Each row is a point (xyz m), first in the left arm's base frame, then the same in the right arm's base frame.
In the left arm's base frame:
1: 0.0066 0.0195 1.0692
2: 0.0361 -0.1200 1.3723
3: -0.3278 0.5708 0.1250
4: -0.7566 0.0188 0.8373
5: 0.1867 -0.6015 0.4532
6: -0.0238 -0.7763 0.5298
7: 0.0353 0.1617 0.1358
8: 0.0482 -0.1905 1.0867
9: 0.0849 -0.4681 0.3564
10: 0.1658 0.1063 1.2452
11: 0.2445 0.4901 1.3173
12: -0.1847 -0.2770 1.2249
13: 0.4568 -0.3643 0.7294
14: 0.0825 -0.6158 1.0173
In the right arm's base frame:
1: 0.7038 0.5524 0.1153
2: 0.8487 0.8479 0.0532
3: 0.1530 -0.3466 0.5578
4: 0.7519 0.3783 0.8922
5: 1.2946 -0.0944 -0.0587
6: 1.4856 -0.0077 0.1330
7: 0.5359 -0.3757 0.1680
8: 0.9108 0.5602 0.0583
9: 1.1662 -0.1791 0.0591
10: 0.6107 0.7186 -0.0507
11: 0.2243 0.7965 -0.1085
12: 1.0169 0.7126 0.2735
13: 1.0463 0.1681 -0.3325
14: 1.3307 0.4752 0.0007

